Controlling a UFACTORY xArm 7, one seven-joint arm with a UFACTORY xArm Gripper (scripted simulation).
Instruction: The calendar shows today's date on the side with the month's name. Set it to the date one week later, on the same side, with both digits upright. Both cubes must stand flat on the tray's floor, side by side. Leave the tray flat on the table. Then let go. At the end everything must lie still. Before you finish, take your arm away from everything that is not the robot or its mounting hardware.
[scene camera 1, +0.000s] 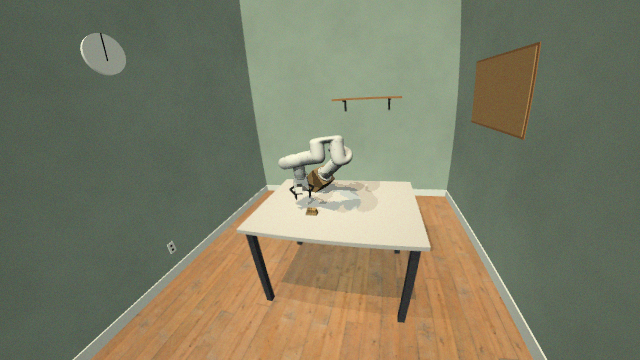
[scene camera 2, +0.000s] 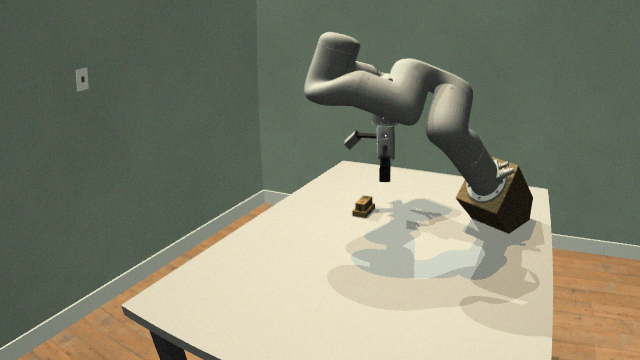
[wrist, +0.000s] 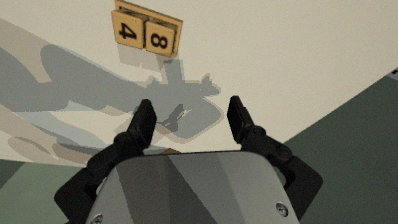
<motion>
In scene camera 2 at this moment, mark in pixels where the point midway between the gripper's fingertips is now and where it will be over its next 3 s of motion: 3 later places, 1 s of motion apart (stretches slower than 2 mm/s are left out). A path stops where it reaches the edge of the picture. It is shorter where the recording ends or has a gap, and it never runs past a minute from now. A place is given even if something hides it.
My gripper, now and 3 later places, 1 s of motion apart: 385, 176; 371, 175; 366, 179; 366, 191
</motion>
